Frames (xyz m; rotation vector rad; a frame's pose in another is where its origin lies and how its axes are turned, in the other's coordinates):
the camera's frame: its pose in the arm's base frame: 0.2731 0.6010 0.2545 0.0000 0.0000 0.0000
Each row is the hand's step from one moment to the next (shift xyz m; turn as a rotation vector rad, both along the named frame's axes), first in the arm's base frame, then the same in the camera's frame.
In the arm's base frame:
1: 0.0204 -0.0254 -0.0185 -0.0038 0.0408 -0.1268
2: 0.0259 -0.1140 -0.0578 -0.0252 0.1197 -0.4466
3: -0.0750 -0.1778 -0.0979 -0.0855 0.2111 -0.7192
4: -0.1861 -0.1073 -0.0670 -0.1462 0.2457 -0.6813
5: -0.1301 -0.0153 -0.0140 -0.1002 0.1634 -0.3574
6: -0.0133 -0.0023 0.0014 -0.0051 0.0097 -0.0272
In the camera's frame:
1: 0.0204 -0.0254 -0.0185 -0.0038 0.0408 -0.1268
2: 0.0259 -0.1140 -0.0578 -0.0252 0.1197 -0.4466
3: -0.0750 -0.1778 -0.0979 -0.0855 0.2111 -0.7192
4: -0.1861 -0.1073 -0.0670 -0.1462 0.2457 -0.6813
5: -0.1301 -0.0153 -0.0140 -0.1002 0.1634 -0.3574
6: -0.0133 -0.0023 0.0014 -0.0051 0.0097 -0.0272

